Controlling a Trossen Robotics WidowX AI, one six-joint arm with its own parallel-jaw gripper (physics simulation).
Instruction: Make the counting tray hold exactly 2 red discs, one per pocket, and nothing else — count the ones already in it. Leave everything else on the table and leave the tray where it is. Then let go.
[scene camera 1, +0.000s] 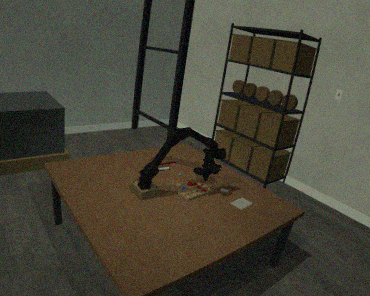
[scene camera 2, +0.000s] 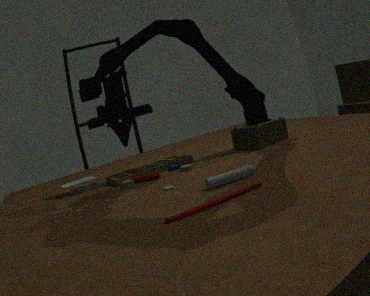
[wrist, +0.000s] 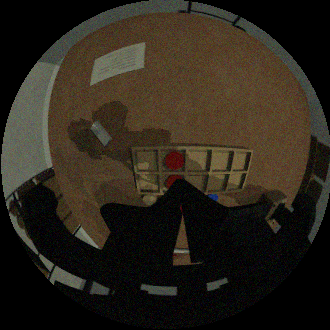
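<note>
The counting tray is a shallow wooden tray with two rows of pockets. In the wrist view one red disc lies in a far-row pocket, second from the left. Another red disc shows in the near-row pocket beside it, partly hidden by the fingers. In scene camera 2 red shows inside the tray, and a loose red piece lies on the table against its near side. My gripper is shut and empty, above the tray.
Beside the tray lie a blue piece and pale pieces. A small white piece, white cylinder, red rod, grey block and paper are also on the table.
</note>
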